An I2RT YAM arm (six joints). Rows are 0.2 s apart.
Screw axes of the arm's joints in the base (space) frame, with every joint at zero. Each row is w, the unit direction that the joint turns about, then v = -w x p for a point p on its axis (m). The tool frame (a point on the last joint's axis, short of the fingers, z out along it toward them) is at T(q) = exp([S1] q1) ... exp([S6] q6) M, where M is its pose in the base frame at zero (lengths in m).
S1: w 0 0 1 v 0 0 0
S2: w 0 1 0 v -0.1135 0 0.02
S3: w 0 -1 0 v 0.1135 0 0.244
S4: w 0 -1 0 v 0.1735 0 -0.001
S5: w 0 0 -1 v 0 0.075 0
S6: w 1 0 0 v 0 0.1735 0
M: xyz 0.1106 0 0.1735 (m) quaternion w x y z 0.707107 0 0.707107 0
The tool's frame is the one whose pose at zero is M.
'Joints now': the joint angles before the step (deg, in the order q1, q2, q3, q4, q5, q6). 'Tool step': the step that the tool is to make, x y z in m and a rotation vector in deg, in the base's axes. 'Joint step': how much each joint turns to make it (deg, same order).
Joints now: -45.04 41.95 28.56 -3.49 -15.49 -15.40
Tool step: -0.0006 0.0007 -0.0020 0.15 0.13 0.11
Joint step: 0.00 -0.26 -0.43 -0.03 -0.11 -0.02
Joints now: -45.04 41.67 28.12 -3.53 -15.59 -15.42
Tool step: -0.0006 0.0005 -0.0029 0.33 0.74 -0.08
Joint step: 0.01 -0.11 -0.34 -0.59 0.17 -0.26
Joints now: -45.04 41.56 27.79 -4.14 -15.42 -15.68
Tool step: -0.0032 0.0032 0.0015 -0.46 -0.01 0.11
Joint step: 0.00 -1.52 -0.07 -1.21 -0.01 -0.35
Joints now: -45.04 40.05 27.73 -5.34 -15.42 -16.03
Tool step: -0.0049 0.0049 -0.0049 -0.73 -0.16 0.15
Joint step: -0.01 -2.47 -1.78 -0.18 -0.03 -0.45
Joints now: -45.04 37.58 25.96 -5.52 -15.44 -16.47
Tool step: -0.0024 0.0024 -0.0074 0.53 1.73 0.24
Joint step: 0.01 -0.85 -1.07 -1.62 0.04 -0.91
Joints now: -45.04 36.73 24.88 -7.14 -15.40 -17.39
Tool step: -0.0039 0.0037 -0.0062 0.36 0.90 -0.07
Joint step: -0.01 -1.74 -1.27 -1.46 0.18 -0.35
